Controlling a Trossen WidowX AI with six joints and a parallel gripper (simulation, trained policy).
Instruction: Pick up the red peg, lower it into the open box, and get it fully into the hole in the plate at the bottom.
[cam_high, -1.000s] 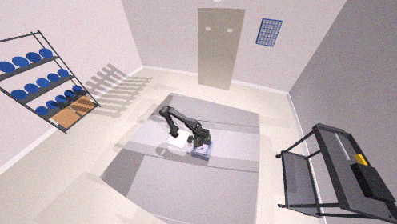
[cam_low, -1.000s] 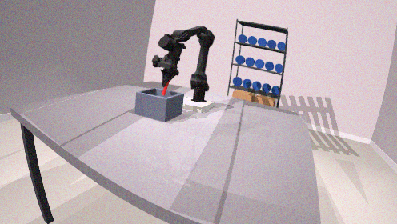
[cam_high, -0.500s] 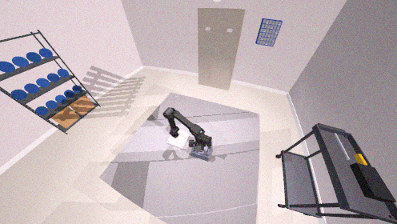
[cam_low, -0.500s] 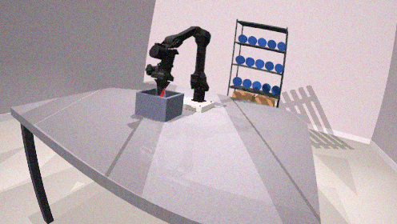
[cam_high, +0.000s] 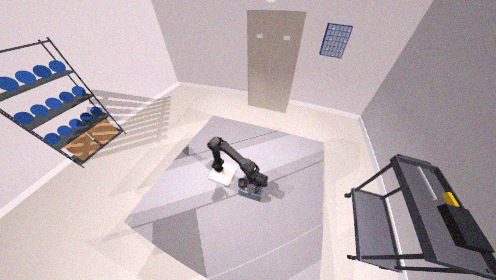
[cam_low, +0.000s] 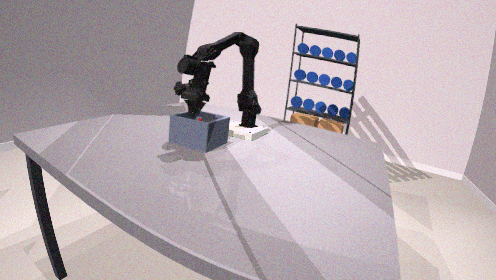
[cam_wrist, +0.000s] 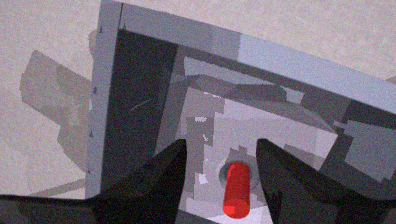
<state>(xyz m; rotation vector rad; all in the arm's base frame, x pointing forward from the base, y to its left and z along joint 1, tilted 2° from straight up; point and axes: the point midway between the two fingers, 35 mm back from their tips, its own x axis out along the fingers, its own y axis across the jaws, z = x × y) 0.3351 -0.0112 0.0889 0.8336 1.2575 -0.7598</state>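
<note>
Right now my gripper tip is 3 cm above the red peg, 2 cm to the right of it and 2 cm past it. Round my gripper tip: blue-grey box 5 cm below, 2 cm to the left, 2 cm behind; then plate 3 cm below, 2 cm to the left, 2 cm behind.
</note>
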